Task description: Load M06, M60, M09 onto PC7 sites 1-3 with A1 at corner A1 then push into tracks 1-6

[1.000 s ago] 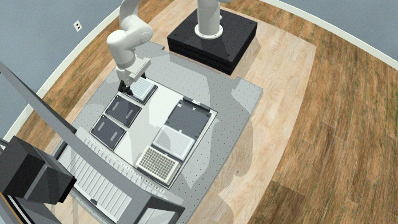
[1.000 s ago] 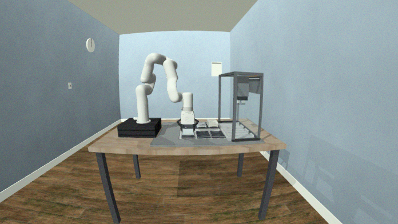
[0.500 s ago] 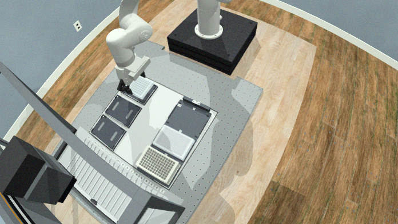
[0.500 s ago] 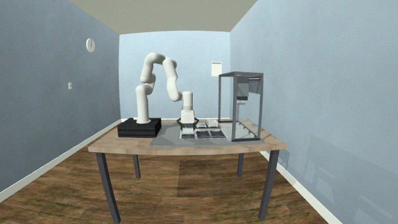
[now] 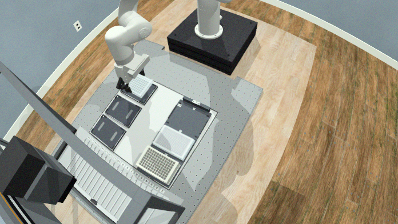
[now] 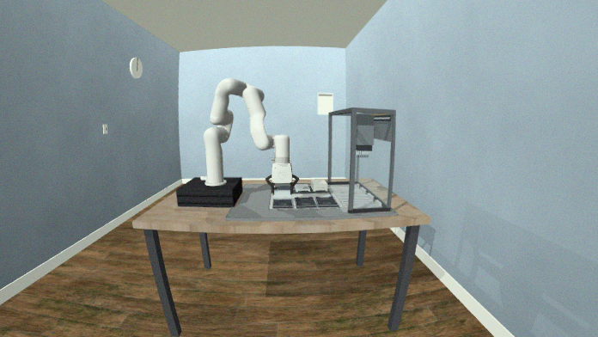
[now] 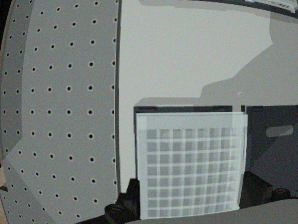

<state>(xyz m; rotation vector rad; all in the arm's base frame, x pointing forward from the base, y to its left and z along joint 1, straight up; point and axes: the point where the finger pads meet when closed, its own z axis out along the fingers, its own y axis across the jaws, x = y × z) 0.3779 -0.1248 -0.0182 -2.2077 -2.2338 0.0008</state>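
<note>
The plate nest S1 is 6 cm below my hand. The rest, counted from my hand: plate nest S2: 11 cm ahead, 6 cm below; carrier PC7: 11 cm ahead, 26 cm to the left, 5 cm below; plate nest S3: 22 cm ahead, 6 cm below.
</note>
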